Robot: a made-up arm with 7 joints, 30 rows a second.
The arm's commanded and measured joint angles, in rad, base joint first. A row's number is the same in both.
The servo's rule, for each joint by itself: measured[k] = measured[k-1] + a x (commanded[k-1-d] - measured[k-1]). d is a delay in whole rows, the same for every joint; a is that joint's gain. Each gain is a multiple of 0.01, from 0.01 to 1. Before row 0 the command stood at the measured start. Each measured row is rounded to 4 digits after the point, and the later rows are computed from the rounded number. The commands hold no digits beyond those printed.
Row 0, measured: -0.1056 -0.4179 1.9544 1.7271 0.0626 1.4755 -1.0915
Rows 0 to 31, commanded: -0.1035 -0.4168 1.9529 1.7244 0.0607 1.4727 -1.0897; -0.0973 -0.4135 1.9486 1.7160 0.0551 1.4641 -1.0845; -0.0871 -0.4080 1.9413 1.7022 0.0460 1.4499 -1.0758; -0.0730 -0.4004 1.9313 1.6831 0.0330 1.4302 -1.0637; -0.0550 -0.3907 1.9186 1.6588 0.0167 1.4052 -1.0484; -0.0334 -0.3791 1.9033 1.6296 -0.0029 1.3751 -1.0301; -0.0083 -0.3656 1.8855 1.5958 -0.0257 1.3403 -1.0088; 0.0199 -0.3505 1.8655 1.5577 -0.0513 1.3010 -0.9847; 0.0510 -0.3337 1.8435 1.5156 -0.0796 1.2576 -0.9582; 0.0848 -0.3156 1.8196 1.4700 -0.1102 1.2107 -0.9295; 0.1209 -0.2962 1.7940 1.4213 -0.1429 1.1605 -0.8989; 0.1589 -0.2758 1.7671 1.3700 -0.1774 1.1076 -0.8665; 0.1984 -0.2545 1.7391 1.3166 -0.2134 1.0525 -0.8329; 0.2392 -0.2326 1.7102 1.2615 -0.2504 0.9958 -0.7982; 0.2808 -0.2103 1.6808 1.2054 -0.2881 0.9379 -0.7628; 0.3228 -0.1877 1.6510 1.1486 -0.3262 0.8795 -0.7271; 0.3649 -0.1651 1.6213 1.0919 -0.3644 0.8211 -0.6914; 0.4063 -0.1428 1.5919 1.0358 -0.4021 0.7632 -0.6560; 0.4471 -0.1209 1.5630 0.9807 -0.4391 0.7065 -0.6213; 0.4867 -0.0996 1.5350 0.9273 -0.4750 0.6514 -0.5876; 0.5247 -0.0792 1.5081 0.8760 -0.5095 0.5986 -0.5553; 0.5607 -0.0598 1.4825 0.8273 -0.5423 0.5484 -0.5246; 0.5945 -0.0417 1.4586 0.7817 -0.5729 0.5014 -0.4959; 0.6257 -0.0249 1.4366 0.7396 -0.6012 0.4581 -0.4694; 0.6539 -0.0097 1.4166 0.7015 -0.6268 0.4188 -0.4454; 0.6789 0.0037 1.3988 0.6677 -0.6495 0.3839 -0.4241; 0.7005 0.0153 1.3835 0.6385 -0.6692 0.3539 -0.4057; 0.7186 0.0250 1.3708 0.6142 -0.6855 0.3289 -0.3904; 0.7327 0.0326 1.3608 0.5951 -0.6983 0.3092 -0.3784; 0.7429 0.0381 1.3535 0.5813 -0.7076 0.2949 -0.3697; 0.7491 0.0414 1.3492 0.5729 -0.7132 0.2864 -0.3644; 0.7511 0.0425 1.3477 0.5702 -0.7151 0.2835 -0.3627
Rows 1 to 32, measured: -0.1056 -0.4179 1.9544 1.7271 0.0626 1.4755 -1.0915; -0.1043 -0.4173 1.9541 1.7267 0.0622 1.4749 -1.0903; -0.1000 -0.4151 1.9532 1.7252 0.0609 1.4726 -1.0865; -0.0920 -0.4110 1.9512 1.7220 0.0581 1.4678 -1.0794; -0.0802 -0.4049 1.9478 1.7166 0.0533 1.4599 -1.0690; -0.0646 -0.3967 1.9428 1.7085 0.0463 1.4484 -1.0554; -0.0453 -0.3865 1.9361 1.6975 0.0370 1.4330 -1.0387; -0.0224 -0.3744 1.9275 1.6833 0.0251 1.4135 -1.0190; 0.0038 -0.3605 1.9170 1.6657 0.0106 1.3899 -0.9964; 0.0331 -0.3450 1.9045 1.6447 -0.0065 1.3621 -0.9712; 0.0652 -0.3279 1.8901 1.6202 -0.0262 1.3303 -0.9437; 0.0997 -0.3095 1.8738 1.5924 -0.0484 1.2946 -0.9141; 0.1364 -0.2900 1.8557 1.5613 -0.0729 1.2553 -0.8827; 0.1748 -0.2694 1.8359 1.5270 -0.0996 1.2127 -0.8498; 0.2147 -0.2481 1.8145 1.4898 -0.1283 1.1672 -0.8157; 0.2557 -0.2262 1.7918 1.4500 -0.1587 1.1190 -0.7808; 0.2973 -0.2039 1.7679 1.4078 -0.1905 1.0687 -0.7454; 0.3392 -0.1814 1.7430 1.3636 -0.2235 1.0167 -0.7098; 0.3808 -0.1590 1.7173 1.3177 -0.2574 0.9635 -0.6743; 0.4219 -0.1369 1.6911 1.2705 -0.2919 0.9095 -0.6393; 0.4621 -0.1153 1.6646 1.2225 -0.3267 0.8553 -0.6052; 0.5009 -0.0944 1.6380 1.1740 -0.3614 0.8014 -0.5723; 0.5380 -0.0743 1.6116 1.1255 -0.3958 0.7483 -0.5408; 0.5730 -0.0554 1.5856 1.0774 -0.4294 0.6965 -0.5112; 0.6057 -0.0377 1.5603 1.0301 -0.4620 0.6464 -0.4836; 0.6356 -0.0215 1.5359 0.9841 -0.4933 0.5986 -0.4584; 0.6624 -0.0069 1.5126 0.9398 -0.5230 0.5535 -0.4358; 0.6860 0.0060 1.4907 0.8976 -0.5508 0.5116 -0.4159; 0.7062 0.0170 1.4703 0.8579 -0.5764 0.4732 -0.3991; 0.7226 0.0260 1.4517 0.8211 -0.5996 0.4388 -0.3854; 0.7352 0.0330 1.4350 0.7875 -0.6201 0.4086 -0.3750; 0.7438 0.0379 1.4204 0.7575 -0.6378 0.3829 -0.3680
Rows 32 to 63, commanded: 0.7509 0.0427 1.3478 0.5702 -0.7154 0.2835 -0.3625; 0.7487 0.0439 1.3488 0.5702 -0.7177 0.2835 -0.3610; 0.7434 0.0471 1.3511 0.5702 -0.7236 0.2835 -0.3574; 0.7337 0.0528 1.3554 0.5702 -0.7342 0.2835 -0.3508; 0.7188 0.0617 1.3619 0.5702 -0.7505 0.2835 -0.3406; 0.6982 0.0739 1.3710 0.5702 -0.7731 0.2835 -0.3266; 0.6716 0.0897 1.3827 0.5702 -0.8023 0.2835 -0.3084; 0.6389 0.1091 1.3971 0.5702 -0.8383 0.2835 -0.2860; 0.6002 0.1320 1.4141 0.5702 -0.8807 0.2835 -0.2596; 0.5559 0.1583 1.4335 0.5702 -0.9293 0.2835 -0.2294; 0.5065 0.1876 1.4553 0.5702 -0.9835 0.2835 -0.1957; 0.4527 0.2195 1.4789 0.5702 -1.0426 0.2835 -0.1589; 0.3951 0.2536 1.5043 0.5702 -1.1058 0.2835 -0.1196; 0.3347 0.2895 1.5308 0.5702 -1.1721 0.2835 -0.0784; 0.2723 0.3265 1.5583 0.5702 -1.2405 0.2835 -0.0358; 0.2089 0.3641 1.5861 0.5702 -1.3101 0.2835 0.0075; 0.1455 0.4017 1.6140 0.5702 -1.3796 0.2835 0.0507; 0.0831 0.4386 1.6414 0.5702 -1.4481 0.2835 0.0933; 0.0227 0.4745 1.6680 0.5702 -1.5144 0.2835 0.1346; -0.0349 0.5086 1.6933 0.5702 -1.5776 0.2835 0.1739; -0.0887 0.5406 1.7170 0.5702 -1.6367 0.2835 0.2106; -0.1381 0.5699 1.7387 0.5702 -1.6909 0.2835 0.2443; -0.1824 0.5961 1.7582 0.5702 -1.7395 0.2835 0.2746; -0.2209 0.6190 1.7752 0.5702 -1.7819 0.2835 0.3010; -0.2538 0.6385 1.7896 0.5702 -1.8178 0.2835 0.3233; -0.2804 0.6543 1.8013 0.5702 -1.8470 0.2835 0.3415; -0.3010 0.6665 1.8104 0.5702 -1.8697 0.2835 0.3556; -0.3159 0.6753 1.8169 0.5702 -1.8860 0.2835 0.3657; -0.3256 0.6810 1.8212 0.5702 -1.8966 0.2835 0.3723; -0.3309 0.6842 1.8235 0.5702 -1.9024 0.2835 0.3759; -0.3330 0.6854 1.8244 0.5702 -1.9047 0.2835 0.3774; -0.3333 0.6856 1.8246 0.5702 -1.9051 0.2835 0.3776
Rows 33 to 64, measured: 0.7483 0.0406 1.4080 0.7313 -0.6525 0.3620 -0.3645; 0.7499 0.0418 1.3978 0.7087 -0.6645 0.3455 -0.3632; 0.7492 0.0430 1.3895 0.6893 -0.6746 0.3325 -0.3617; 0.7456 0.0454 1.3830 0.6726 -0.6839 0.3222 -0.3589; 0.7382 0.0497 1.3783 0.6583 -0.6935 0.3141 -0.3536; 0.7262 0.0567 1.3755 0.6460 -0.7043 0.3077 -0.3450; 0.7088 0.0667 1.3747 0.6354 -0.7174 0.3026 -0.3329; 0.6857 0.0800 1.3761 0.6263 -0.7335 0.2986 -0.3167; 0.6567 0.0969 1.3797 0.6184 -0.7534 0.2954 -0.2964; 0.6217 0.1173 1.3855 0.6117 -0.7776 0.2929 -0.2721; 0.5809 0.1411 1.3937 0.6059 -0.8064 0.2909 -0.2439; 0.5348 0.1681 1.4042 0.6009 -0.8400 0.2893 -0.2121; 0.4839 0.1979 1.4169 0.5966 -0.8785 0.2881 -0.1770; 0.4288 0.2302 1.4318 0.5929 -0.9217 0.2871 -0.1391; 0.3705 0.2646 1.4486 0.5897 -0.9693 0.2863 -0.0990; 0.3096 0.3005 1.4672 0.5870 -1.0208 0.2857 -0.0573; 0.2472 0.3374 1.4874 0.5846 -1.0758 0.2852 -0.0145; 0.1841 0.3747 1.5089 0.5826 -1.1335 0.2848 0.0285; 0.1215 0.4118 1.5314 0.5809 -1.1933 0.2845 0.0713; 0.0602 0.4482 1.5546 0.5794 -1.2543 0.2843 0.1131; 0.0012 0.4832 1.5782 0.5781 -1.3157 0.2841 0.1532; -0.0545 0.5165 1.6018 0.5770 -1.3767 0.2840 0.1911; -0.1063 0.5475 1.6251 0.5760 -1.4364 0.2839 0.2262; -0.1535 0.5757 1.6477 0.5752 -1.4940 0.2838 0.2581; -0.1953 0.6008 1.6694 0.5745 -1.5487 0.2837 0.2864; -0.2316 0.6227 1.6898 0.5739 -1.5998 0.2837 0.3108; -0.2619 0.6410 1.7088 0.5734 -1.6468 0.2837 0.3311; -0.2861 0.6558 1.7261 0.5730 -1.6892 0.2837 0.3473; -0.3046 0.6671 1.7415 0.5726 -1.7266 0.2837 0.3594; -0.3176 0.6752 1.7550 0.5723 -1.7589 0.2837 0.3679; -0.3258 0.6804 1.7666 0.5720 -1.7862 0.2837 0.3732; -0.3303 0.6833 1.7764 0.5717 -1.8087 0.2837 0.3760
